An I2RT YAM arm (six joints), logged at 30 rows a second.
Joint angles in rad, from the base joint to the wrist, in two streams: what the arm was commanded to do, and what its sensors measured. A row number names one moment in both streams.
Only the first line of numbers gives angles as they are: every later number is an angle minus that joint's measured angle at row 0.
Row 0, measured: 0.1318 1.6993 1.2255 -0.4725 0.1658 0.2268
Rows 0 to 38, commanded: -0.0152 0.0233 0.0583 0.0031 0.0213 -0.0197; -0.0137 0.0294 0.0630 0.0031 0.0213 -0.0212; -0.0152 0.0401 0.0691 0.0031 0.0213 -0.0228; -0.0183 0.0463 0.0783 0.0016 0.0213 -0.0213; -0.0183 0.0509 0.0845 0.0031 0.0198 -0.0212; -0.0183 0.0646 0.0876 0.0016 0.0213 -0.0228; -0.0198 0.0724 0.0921 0.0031 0.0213 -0.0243; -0.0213 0.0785 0.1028 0.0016 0.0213 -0.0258; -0.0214 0.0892 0.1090 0.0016 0.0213 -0.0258; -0.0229 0.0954 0.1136 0.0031 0.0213 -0.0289; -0.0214 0.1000 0.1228 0.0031 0.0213 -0.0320; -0.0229 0.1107 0.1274 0.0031 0.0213 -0.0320; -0.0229 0.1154 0.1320 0.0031 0.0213 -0.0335; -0.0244 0.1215 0.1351 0.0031 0.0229 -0.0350; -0.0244 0.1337 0.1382 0.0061 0.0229 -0.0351; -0.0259 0.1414 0.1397 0.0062 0.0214 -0.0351; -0.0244 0.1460 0.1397 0.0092 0.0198 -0.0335; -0.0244 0.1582 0.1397 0.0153 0.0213 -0.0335; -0.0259 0.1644 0.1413 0.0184 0.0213 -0.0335; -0.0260 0.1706 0.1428 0.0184 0.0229 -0.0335; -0.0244 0.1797 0.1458 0.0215 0.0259 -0.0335; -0.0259 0.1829 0.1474 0.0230 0.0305 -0.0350; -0.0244 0.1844 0.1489 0.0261 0.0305 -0.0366; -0.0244 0.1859 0.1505 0.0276 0.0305 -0.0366; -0.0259 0.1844 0.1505 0.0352 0.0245 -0.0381; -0.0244 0.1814 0.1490 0.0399 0.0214 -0.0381; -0.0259 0.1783 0.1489 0.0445 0.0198 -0.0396; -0.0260 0.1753 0.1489 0.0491 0.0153 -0.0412; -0.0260 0.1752 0.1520 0.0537 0.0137 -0.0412; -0.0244 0.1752 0.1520 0.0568 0.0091 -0.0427; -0.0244 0.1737 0.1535 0.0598 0.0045 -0.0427; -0.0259 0.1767 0.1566 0.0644 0.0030 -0.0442; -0.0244 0.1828 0.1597 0.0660 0.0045 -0.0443; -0.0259 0.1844 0.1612 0.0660 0.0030 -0.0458; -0.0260 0.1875 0.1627 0.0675 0.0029 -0.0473; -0.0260 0.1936 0.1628 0.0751 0.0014 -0.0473; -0.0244 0.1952 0.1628 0.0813 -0.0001 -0.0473; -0.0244 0.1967 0.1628 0.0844 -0.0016 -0.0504; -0.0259 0.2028 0.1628 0.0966 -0.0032 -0.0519
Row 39, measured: -0.0084 0.1884 0.1232 0.0409 -0.0241 -0.0256
